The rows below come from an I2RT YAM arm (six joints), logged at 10 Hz.
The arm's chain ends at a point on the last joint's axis. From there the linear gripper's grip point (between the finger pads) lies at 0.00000 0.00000 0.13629 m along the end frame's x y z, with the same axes.
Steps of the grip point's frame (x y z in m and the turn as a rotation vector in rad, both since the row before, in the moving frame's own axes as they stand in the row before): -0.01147, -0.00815, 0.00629, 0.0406, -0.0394, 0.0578; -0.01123, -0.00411, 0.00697, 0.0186, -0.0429, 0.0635; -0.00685, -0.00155, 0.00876, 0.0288, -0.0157, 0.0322; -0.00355, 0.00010, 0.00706, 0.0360, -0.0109, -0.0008; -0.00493, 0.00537, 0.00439, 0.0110, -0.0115, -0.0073; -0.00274, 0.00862, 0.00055, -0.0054, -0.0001, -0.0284
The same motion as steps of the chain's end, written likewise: -0.00627, -0.00247, 0.00651, 0.0406, -0.0394, 0.0578; -0.00547, -0.00139, 0.00712, 0.0186, -0.0429, 0.0635; -0.00477, 0.00241, 0.00883, 0.0288, -0.0157, 0.0322; -0.00206, 0.00500, 0.00716, 0.0360, -0.0109, -0.0008; -0.00336, 0.00686, 0.00441, 0.0110, -0.0115, -0.0073; -0.00274, 0.00788, 0.00055, -0.0054, -0.0001, -0.0284
